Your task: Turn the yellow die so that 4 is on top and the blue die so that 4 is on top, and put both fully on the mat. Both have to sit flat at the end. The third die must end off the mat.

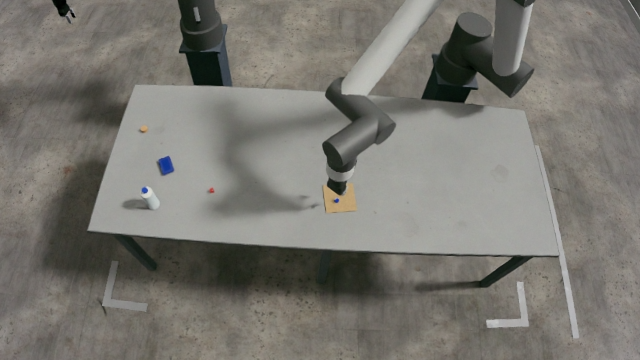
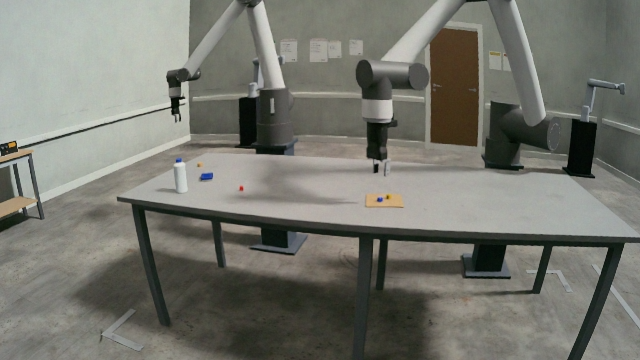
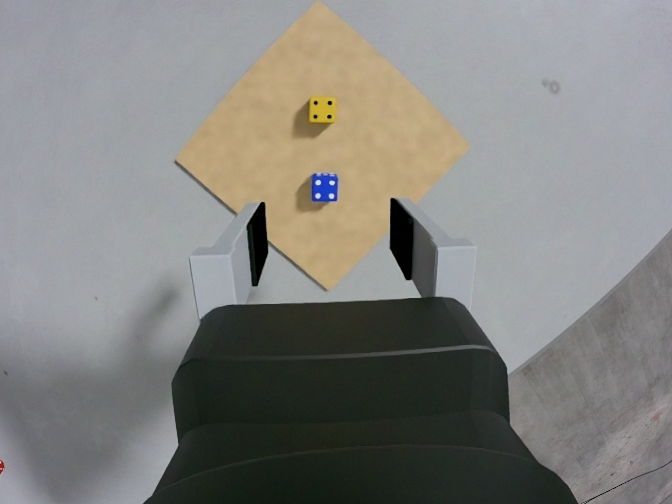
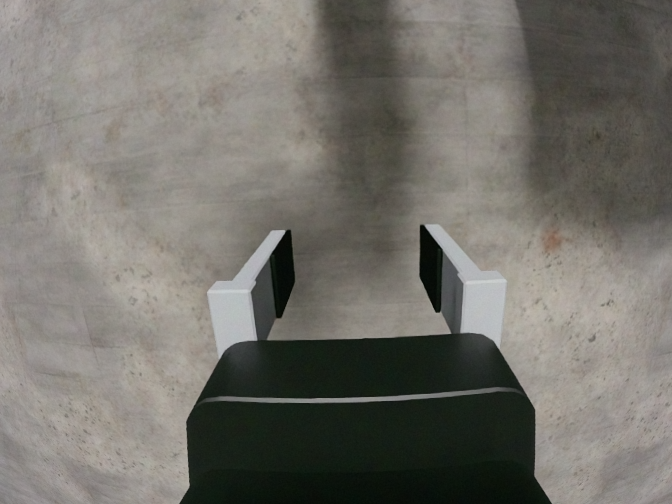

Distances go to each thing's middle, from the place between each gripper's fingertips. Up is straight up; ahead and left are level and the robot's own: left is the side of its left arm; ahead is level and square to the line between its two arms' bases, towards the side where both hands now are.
Now: left hand (image 2: 381,174) 110 mm above the blue die (image 3: 324,185). The rest, counted from my left hand: tan mat (image 3: 388,141) (120 mm below, 20 mm behind, 10 mm to the left).
